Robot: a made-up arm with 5 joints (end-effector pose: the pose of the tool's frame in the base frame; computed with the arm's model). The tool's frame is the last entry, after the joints.
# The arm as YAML. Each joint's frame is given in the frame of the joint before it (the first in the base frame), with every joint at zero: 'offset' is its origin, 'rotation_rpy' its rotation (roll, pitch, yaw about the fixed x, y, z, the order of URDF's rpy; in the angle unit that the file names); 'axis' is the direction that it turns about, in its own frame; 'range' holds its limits. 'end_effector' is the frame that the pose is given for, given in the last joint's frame.
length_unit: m
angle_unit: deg
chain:
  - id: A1
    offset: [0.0, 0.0, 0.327]
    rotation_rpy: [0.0, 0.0, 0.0]
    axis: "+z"
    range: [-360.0, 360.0]
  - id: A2
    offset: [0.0, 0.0, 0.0]
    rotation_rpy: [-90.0, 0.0, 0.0]
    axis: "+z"
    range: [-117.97, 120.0]
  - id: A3
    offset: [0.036, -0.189, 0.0]
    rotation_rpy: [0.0, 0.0, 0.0]
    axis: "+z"
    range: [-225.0, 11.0]
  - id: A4
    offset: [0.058, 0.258, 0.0]
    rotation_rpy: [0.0, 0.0, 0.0]
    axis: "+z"
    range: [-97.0, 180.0]
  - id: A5
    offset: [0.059, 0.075, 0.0]
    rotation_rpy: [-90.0, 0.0, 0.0]
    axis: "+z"
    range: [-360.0, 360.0]
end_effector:
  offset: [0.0, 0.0, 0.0]
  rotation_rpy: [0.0, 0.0, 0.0]
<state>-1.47 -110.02 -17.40 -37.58 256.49</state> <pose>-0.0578 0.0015 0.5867 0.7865 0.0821 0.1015 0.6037</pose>
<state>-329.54 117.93 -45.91 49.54 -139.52</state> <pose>-0.1484 -0.0873 0.0608 0.7108 -0.0426 -0.4863 0.5064</pose>
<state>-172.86 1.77 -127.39 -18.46 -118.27</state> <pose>-0.2123 -0.0266 0.8076 0.5379 0.2740 -0.1414 -0.7846</pose>
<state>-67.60 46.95 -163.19 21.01 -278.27</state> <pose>0.1668 -0.4047 0.6614 0.0908 -0.1783 0.6501 -0.7330</pose>
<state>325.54 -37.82 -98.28 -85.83 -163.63</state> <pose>-0.0366 0.0251 0.7409 0.9222 -0.1536 -0.3232 -0.1468</pose>
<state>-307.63 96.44 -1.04 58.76 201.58</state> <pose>-0.1003 -0.1301 0.2784 0.7787 0.0594 -0.2156 0.5862</pose>
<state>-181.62 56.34 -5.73 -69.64 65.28</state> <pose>-0.0949 0.0027 0.1416 0.1404 -0.5436 -0.8229 0.0872</pose>
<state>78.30 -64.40 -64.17 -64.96 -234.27</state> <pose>-0.0130 -0.0629 0.7064 0.9713 0.1079 -0.0474 0.2067</pose>
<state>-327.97 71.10 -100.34 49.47 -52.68</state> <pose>0.3362 0.2103 0.0666 0.0315 -0.7275 -0.6633 0.1728</pose>
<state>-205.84 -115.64 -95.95 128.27 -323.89</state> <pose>0.2603 -0.1260 0.5169 0.6620 -0.3845 -0.6406 0.0595</pose>
